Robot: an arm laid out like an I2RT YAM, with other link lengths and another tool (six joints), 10 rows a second.
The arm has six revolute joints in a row. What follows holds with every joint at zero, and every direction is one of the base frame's. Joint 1 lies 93.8 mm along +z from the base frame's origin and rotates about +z. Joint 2 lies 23.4 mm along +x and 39.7 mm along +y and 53.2 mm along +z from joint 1 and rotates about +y. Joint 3 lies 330 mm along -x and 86 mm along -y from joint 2 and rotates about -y. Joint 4 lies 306.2 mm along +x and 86 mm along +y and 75 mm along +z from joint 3 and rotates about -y. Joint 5 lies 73.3 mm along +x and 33.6 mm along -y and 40.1 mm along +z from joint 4 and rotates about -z. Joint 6 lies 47.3 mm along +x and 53.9 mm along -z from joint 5 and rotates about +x. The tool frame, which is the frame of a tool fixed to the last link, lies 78 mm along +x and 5 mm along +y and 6 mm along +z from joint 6; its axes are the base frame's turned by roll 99.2, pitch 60.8 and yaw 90 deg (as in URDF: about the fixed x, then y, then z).
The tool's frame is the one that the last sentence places.
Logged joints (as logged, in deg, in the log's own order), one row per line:
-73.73 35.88 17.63 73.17 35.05 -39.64
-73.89 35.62 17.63 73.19 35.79 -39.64
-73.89 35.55 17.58 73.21 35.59 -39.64
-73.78 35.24 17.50 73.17 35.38 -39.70
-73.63 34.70 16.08 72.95 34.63 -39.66
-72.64 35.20 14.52 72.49 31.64 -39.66
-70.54 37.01 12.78 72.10 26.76 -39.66
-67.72 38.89 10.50 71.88 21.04 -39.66
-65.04 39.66 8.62 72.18 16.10 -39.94
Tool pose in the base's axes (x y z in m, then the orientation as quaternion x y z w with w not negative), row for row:
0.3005 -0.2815 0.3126 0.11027 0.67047 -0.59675 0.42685
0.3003 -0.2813 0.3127 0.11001 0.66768 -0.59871 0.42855
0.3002 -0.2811 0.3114 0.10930 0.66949 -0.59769 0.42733
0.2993 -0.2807 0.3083 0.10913 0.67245 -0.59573 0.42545
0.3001 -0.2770 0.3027 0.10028 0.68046 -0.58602 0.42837
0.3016 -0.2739 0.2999 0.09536 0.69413 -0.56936 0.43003
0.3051 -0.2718 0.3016 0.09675 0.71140 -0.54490 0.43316
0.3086 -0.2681 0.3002 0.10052 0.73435 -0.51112 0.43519
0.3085 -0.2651 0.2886 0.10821 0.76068 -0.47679 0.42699
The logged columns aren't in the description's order. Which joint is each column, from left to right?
Columns, left to right: joint 6, joint 3, joint 5, joint 2, joint 4, joint 1.
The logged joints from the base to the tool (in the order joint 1, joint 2, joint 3, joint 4, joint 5, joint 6), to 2 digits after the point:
-39.64 73.17 35.88 35.05 17.63 -73.73
-39.64 73.19 35.62 35.79 17.63 -73.89
-39.64 73.21 35.55 35.59 17.58 -73.89
-39.70 73.17 35.24 35.38 17.50 -73.78
-39.66 72.95 34.70 34.63 16.08 -73.63
-39.66 72.49 35.20 31.64 14.52 -72.64
-39.66 72.10 37.01 26.76 12.78 -70.54
-39.66 71.88 38.89 21.04 10.50 -67.72
-39.94 72.18 39.66 16.10 8.62 -65.04

